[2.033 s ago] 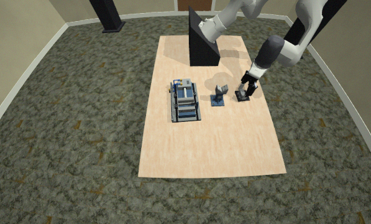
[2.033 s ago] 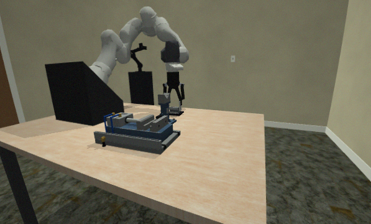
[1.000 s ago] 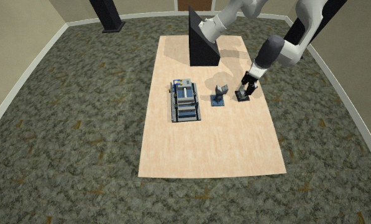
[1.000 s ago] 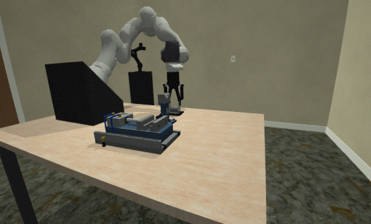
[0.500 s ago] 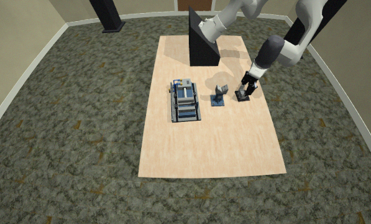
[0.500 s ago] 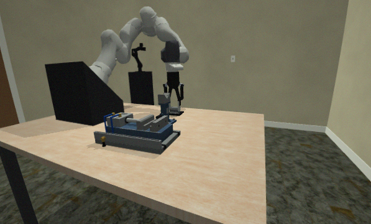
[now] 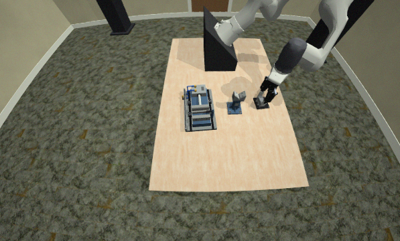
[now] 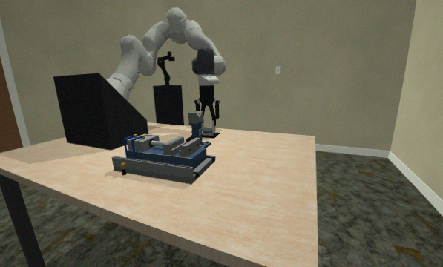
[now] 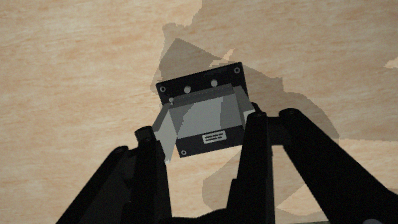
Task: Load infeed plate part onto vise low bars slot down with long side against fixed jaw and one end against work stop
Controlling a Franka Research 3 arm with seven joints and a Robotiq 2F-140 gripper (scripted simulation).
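Now: the black infeed plate 5 cm below my hand and 1 cm to the left of it. The rest, counted from my hand: cylinder rod 40 cm to the right, 7 cm ahead, 2 cm above; then grey part 3 cm below; then work stop 34 cm to the right, 15 cm ahead, 4 cm above.
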